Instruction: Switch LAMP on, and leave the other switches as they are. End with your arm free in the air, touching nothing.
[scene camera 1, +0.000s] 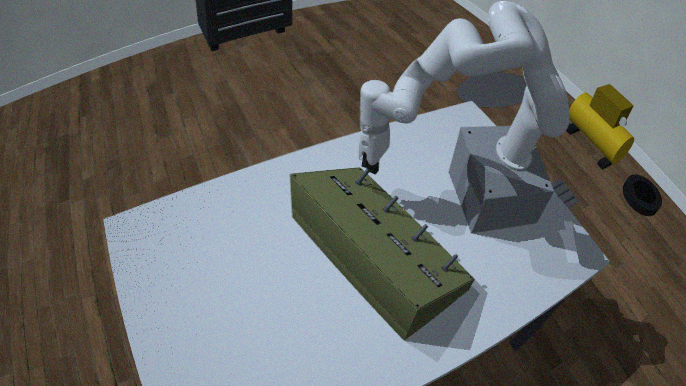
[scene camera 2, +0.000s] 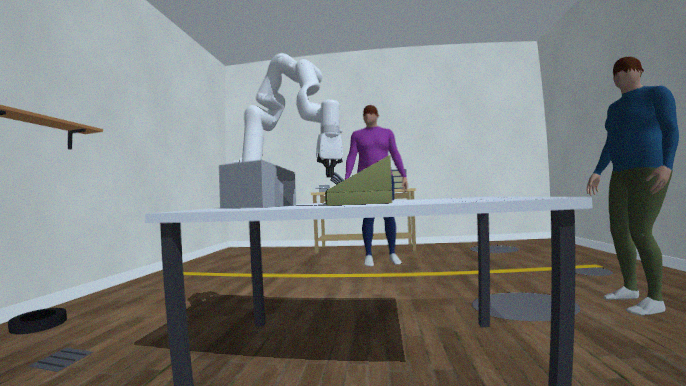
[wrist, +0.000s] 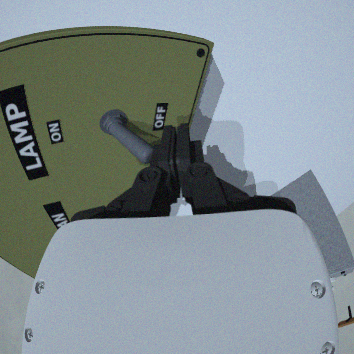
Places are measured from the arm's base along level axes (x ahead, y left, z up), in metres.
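Pixels of known places: gripper, fingertip midpoint: (scene camera 1: 372, 171) (scene camera 2: 329, 177) (wrist: 178, 142); arm's base at its link origin: (scene camera 1: 513, 153) (scene camera 2: 251, 168).
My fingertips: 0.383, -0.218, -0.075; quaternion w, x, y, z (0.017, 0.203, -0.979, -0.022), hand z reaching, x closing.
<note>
For each thing: its top centre in the pictures, then the offset to it from my fingertips, as dx, dy, dz.
- LAMP lever at its top centre: (wrist: 123, 156) (scene camera 1: 364, 171) +0.034, +0.004, +0.022
- FAN lever at its top centre: (scene camera 1: 392, 198) +0.025, +0.123, +0.019
- third lever at its top centre: (scene camera 1: 422, 227) +0.017, +0.243, +0.019
- DRIVE lever at its top centre: (scene camera 1: 452, 257) +0.009, +0.363, +0.019
The olive sloped switch box (scene camera 1: 325, 200) (scene camera 2: 370, 186) (wrist: 90, 65) stands on the white table. The LAMP lever (scene camera 1: 363, 176) (wrist: 131, 140) is a grey stick that leans toward its OFF label (wrist: 160, 116), away from its ON label (wrist: 55, 132). My gripper (scene camera 1: 371, 168) (scene camera 2: 330, 173) (wrist: 178, 142) is shut and empty. Its fingertips are right at the lever's free end, on the OFF side; I cannot tell whether they touch it. The FAN lever (scene camera 1: 391, 204), the third lever (scene camera 1: 420, 233) and the DRIVE lever (scene camera 1: 450, 263) lean the same way.
The grey base block (scene camera 1: 507, 200) (scene camera 2: 240, 185) of my arm stands on the white table (scene camera 1: 225, 300) (scene camera 2: 450, 205), on the box's lever side. A person in purple (scene camera 2: 372, 145) stands behind the table, and one in blue (scene camera 2: 640, 130) stands at the right.
</note>
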